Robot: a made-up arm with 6 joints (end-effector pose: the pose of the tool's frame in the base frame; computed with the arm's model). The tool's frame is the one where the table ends. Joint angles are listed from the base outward.
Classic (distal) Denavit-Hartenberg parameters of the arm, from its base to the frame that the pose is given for. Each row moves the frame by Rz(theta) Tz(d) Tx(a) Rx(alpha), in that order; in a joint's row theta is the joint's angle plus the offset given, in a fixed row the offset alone. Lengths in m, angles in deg.
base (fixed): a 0; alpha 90; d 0.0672; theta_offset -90
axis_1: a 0.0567; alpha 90; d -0.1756; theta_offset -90
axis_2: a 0.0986; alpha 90; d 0.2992; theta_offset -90
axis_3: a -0.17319; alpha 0; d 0; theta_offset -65.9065
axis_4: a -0.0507; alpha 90; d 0.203; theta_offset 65.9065
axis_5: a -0.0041; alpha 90; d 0.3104; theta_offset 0
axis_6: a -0.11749; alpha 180; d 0; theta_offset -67.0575
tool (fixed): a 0; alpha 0; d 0.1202; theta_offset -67.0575
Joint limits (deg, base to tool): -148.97..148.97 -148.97..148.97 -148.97..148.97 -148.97..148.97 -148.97..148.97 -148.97..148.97
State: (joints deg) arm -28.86 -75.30 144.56 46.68 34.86 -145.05
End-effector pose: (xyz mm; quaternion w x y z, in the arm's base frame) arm -154.6 290.7 328.3 0.8723 0.2520 -0.2845 -0.3076
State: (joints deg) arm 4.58 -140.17 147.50 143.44 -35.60 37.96
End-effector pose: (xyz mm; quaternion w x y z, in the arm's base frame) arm 169.0 17.6 -459.6 0.4993 0.7282 -0.4390 -0.1663
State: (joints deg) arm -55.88 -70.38 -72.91 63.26 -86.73 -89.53
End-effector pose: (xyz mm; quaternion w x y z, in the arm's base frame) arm 157.1 -145.0 224.2 0.5549 0.4735 -0.2823 0.6231
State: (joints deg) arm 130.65 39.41 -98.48 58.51 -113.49 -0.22
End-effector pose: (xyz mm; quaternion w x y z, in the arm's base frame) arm 347.0 63.9 46.6 0.2808 -0.1139 0.1337 -0.9436
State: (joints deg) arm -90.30 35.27 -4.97 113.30 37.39 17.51
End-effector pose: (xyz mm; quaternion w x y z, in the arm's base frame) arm 712.0 128.0 478.4 0.1404 0.8166 -0.3505 0.4367
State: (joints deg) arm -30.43 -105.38 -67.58 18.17 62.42 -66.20
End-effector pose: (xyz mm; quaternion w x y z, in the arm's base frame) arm -96.1 375.7 -59.6 0.3788 -0.2753 -0.7392 -0.4840
